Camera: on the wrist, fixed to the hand. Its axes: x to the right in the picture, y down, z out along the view.
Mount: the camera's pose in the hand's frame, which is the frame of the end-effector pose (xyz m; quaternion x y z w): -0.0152 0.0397 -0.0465 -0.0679 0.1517 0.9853 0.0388
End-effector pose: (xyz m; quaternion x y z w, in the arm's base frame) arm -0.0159 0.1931 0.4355 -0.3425 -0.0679 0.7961 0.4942
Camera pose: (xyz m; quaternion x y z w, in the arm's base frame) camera -0.0126 0.1498 0.3899 0.2345 -0.3558 -0.4613 0.7782
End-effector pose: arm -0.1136 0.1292 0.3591 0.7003 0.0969 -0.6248 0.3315
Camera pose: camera -0.0571 0.1304 0.3870 0.1949 -0.5935 0.4152 0.6613
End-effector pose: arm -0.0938 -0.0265 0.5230 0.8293 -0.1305 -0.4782 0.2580
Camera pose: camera -0.0603 -0.0384 0.5750 -0.0414 -0.7506 0.3526 0.5573
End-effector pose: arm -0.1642 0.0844 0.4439 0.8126 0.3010 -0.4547 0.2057
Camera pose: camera -0.1149 0.0789 0.4828 0.3831 -0.7269 0.3288 0.4655
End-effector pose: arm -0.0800 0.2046 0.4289 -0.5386 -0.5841 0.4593 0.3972
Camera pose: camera -0.0233 0.1945 0.4033 0.6931 -0.5371 -0.2878 0.3851
